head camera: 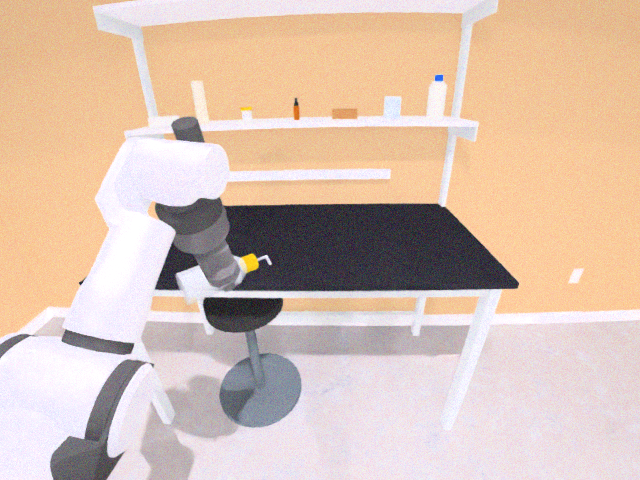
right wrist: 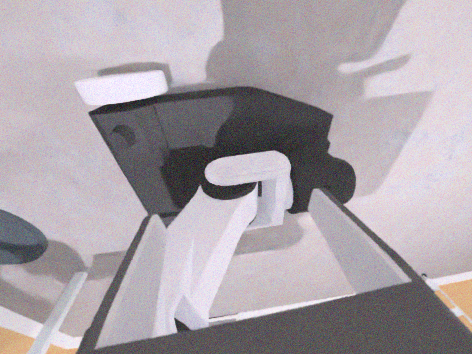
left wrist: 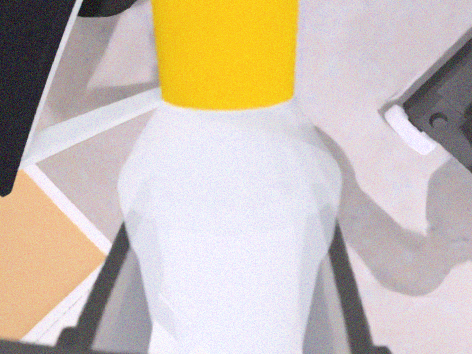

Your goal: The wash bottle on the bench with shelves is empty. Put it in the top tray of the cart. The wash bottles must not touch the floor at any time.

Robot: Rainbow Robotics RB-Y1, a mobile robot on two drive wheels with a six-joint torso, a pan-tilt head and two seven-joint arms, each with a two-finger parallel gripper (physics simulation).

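Frame: origin at the robot's base, x ahead, y left, z up, level; centimetres.
Seen in the pictures: left gripper, fingertip midpoint: [head camera: 224, 279] [left wrist: 234, 198]; right gripper, fingertip midpoint: [right wrist: 239, 211]; robot's base at its link origin: [left wrist: 468, 65].
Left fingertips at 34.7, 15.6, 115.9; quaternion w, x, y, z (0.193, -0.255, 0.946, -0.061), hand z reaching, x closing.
Note:
Offsets run from my left fingertips to a thing's top centre, as dx, dy, dz.
The wash bottle @[-0.8, -1.6, +5.3] [head camera: 194, 283] [left wrist: 230, 200] is white and translucent, with a yellow cap and a thin bent spout. My left gripper [head camera: 225, 281] [left wrist: 230, 235] is shut on it. The bottle is tilted onto its side in the air, with its cap toward the right in the head view. In that view it overlaps the front edge of the black-topped bench with shelves [head camera: 351, 242]; the left wrist view shows floor beneath it. My right gripper [right wrist: 239, 211] is open and empty, above my own dark base. The cart does not show in these views.
A round stool [head camera: 242, 312] stands at the bench's front left. A shelf [head camera: 310, 122] above the bench carries a blue-capped bottle @[+86.3, -79.1, +39.0] [head camera: 436, 100], a small orange bottle @[+92.0, -17.1, +30.4] [head camera: 296, 111] and several boxes and jars. The dark robot base [left wrist: 445, 100] [right wrist: 190, 120] stands on the floor.

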